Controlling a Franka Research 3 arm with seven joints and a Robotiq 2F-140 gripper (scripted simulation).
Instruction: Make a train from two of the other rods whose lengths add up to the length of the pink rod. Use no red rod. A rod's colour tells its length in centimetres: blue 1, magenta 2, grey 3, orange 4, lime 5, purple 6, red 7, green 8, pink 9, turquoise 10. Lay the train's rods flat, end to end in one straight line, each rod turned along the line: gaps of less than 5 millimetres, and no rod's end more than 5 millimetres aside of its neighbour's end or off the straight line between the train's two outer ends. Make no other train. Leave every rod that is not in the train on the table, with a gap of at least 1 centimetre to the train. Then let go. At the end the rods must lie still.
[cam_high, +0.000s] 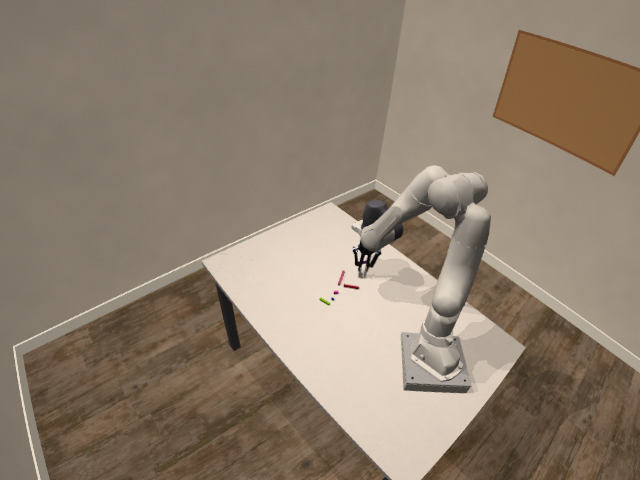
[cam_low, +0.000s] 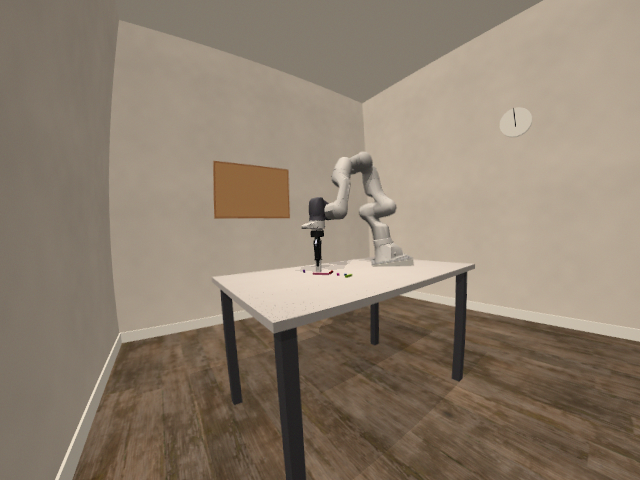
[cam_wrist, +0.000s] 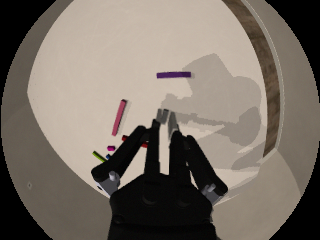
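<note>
Now: hand 30 mm above the grey rod. Also, from my hand: red rod (30 mm behind, 90 mm to the left, 30 mm below); then pink rod (40 mm ahead, 90 mm to the left, 30 mm below); then purple rod (70 mm ahead, 50 mm to the right, 30 mm below).
</note>
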